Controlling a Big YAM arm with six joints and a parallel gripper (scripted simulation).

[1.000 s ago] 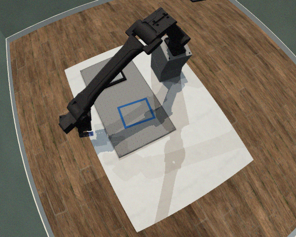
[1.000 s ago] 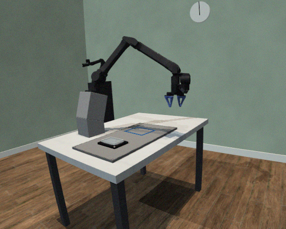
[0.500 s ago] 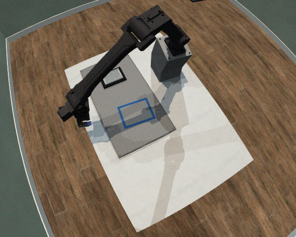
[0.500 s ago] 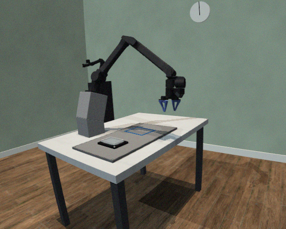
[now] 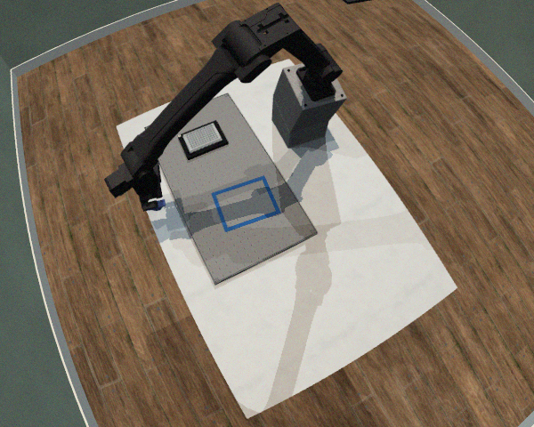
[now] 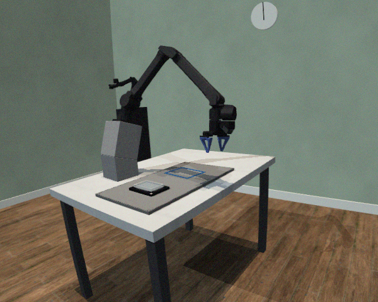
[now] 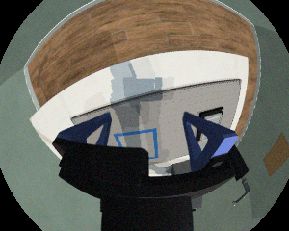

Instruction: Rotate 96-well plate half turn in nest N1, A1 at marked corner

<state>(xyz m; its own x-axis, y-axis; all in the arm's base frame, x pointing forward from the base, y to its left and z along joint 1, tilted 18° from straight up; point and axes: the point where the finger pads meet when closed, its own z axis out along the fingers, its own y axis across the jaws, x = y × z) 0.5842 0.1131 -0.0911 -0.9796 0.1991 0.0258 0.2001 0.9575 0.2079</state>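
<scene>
My gripper is now 24 cm to the left of the white 96-well plate, 23 cm past it and 15 cm above it. Round my hand: white A1 mark: 29 cm to the right, 15 cm below, 15 cm behind; black plate nest N1: 24 cm to the right, 23 cm behind, 16 cm below.
</scene>
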